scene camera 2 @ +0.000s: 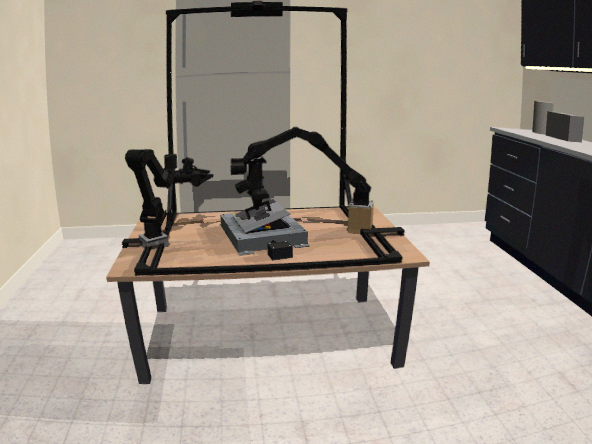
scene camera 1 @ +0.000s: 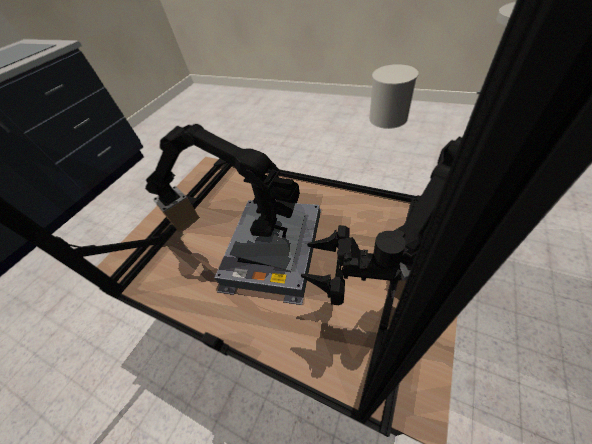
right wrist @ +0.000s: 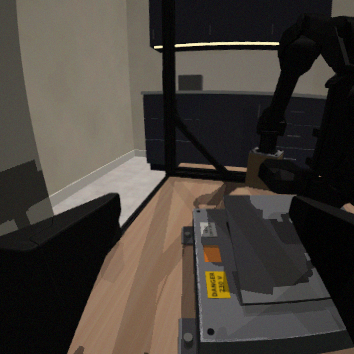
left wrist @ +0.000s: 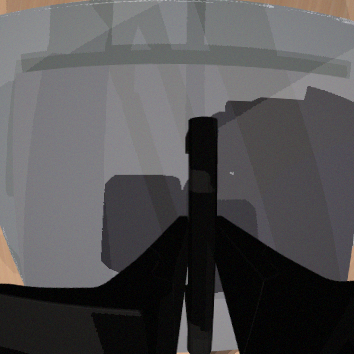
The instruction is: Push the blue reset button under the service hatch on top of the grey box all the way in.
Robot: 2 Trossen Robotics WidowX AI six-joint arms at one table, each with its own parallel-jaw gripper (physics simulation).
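The grey box stands on the table. Its service hatch is tilted up, with an opening beneath. My left gripper is shut on the hatch's black handle. My right gripper is open and empty, beside the box's label end in scene camera 1 and above table height in scene camera 2. A tiny blue spot shows under the hatch; I cannot tell whether it is the reset button or how far that is pressed.
White, orange and yellow labels lie on the box top. A small black block is in front of the box in scene camera 2. A brown block is under the left arm's base. Black frame rails edge the table.
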